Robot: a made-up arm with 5 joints. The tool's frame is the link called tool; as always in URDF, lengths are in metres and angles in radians.
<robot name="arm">
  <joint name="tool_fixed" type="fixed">
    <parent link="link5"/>
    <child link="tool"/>
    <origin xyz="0 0 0" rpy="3.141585 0 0"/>
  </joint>
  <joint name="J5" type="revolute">
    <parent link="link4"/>
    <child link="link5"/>
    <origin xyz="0.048 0 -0.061"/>
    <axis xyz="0 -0.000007 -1"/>
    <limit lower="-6.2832" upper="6.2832" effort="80" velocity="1.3"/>
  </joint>
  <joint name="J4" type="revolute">
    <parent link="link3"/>
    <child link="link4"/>
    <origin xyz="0.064 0 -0.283"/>
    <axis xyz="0 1 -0.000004"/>
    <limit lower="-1.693" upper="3.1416" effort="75" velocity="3"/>
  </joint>
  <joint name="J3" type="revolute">
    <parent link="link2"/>
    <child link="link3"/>
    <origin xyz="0.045 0 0.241"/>
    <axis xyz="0 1 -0.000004"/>
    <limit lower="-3.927" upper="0.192" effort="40" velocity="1.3"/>
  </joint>
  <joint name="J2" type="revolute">
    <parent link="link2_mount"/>
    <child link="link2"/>
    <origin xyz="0 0 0"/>
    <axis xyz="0 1 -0.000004"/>
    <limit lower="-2.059" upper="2.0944" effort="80" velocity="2.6"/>
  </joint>
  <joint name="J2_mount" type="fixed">
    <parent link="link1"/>
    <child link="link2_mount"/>
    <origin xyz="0 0 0"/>
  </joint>
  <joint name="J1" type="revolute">
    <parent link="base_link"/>
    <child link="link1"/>
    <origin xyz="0 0 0.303"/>
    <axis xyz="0 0 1"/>
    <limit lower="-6.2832" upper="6.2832" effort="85" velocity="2.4"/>
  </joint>
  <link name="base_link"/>
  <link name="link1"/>
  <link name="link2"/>
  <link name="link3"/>
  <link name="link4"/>
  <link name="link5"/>
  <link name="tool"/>
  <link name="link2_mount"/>
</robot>
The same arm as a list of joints. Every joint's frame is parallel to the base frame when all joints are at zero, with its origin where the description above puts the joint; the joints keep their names.
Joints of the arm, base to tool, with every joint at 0 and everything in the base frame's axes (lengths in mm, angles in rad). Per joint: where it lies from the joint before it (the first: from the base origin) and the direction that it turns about. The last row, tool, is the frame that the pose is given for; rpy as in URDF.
J1: axis +z offset 0 0 303
J2: axis +y offset 0 0 0
J3: axis +y offset 45 0 241
J4: axis +y offset 64 0 -283
J5: axis -z offset 48 0 -61
tool: offset 0 0 0 rpy 3.1416 0 0
Joint limits (rad, base to tool): -6.2832..6.2832 -2.059..2.0944 -3.927..0.192 -1.693..3.1416 -6.2832..6.2832

